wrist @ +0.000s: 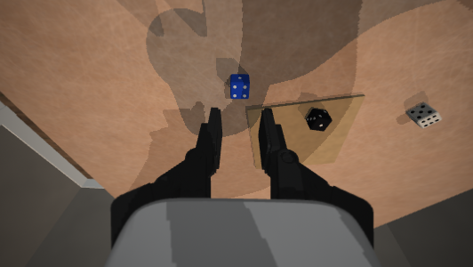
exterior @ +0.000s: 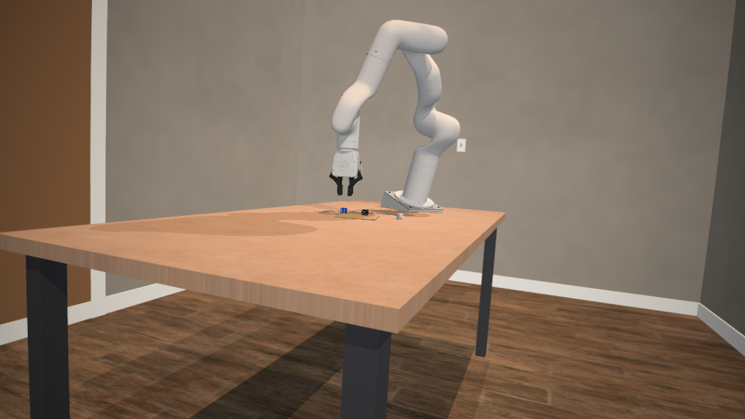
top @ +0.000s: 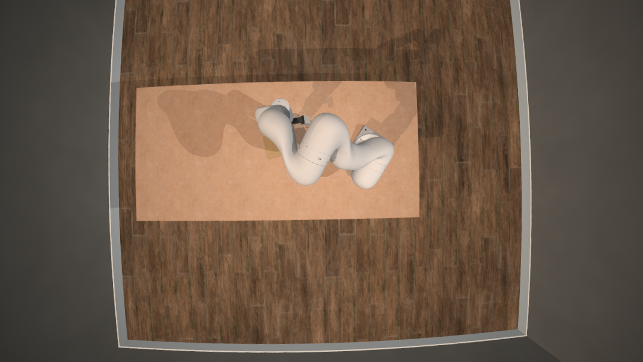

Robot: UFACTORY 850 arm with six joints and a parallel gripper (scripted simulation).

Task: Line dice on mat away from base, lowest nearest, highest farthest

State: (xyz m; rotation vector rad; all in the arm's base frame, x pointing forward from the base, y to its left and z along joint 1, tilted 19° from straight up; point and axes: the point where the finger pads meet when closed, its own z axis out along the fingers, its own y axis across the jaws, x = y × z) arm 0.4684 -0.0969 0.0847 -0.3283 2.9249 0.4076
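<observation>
The blue die lies 80 mm below my hand. From my hand the other things lie so: black die: 110 mm to the left, 70 mm below, 20 mm ahead; white die: 230 mm to the left, 80 mm below, 20 mm behind; mat: 110 mm to the left, 90 mm below, 70 mm ahead.
</observation>
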